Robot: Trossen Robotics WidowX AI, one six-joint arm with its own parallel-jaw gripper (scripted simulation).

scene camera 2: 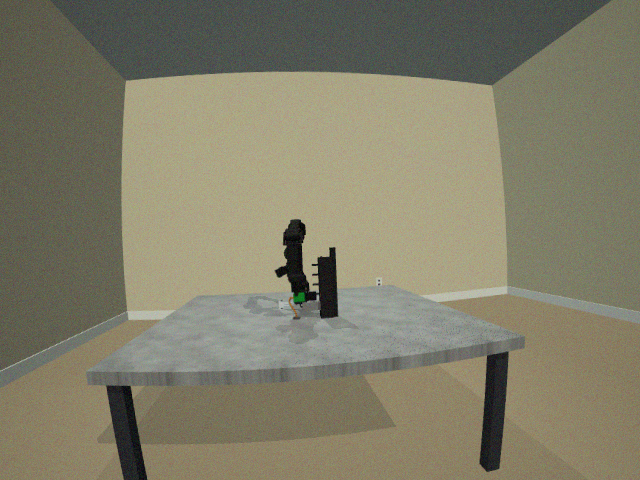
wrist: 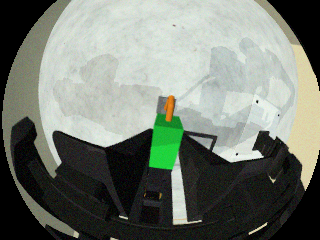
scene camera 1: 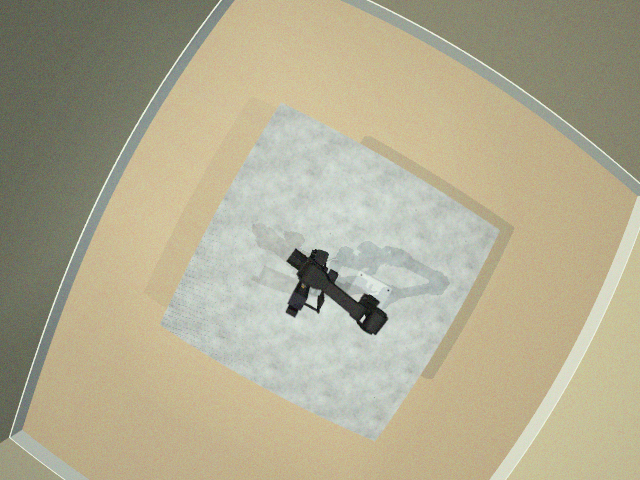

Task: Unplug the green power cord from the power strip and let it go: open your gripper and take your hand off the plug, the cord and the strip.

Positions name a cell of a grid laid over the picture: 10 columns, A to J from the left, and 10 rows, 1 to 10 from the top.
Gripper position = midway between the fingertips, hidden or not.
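Observation:
A green plug (wrist: F6) is visible, as is my gripper (wrist: F6).

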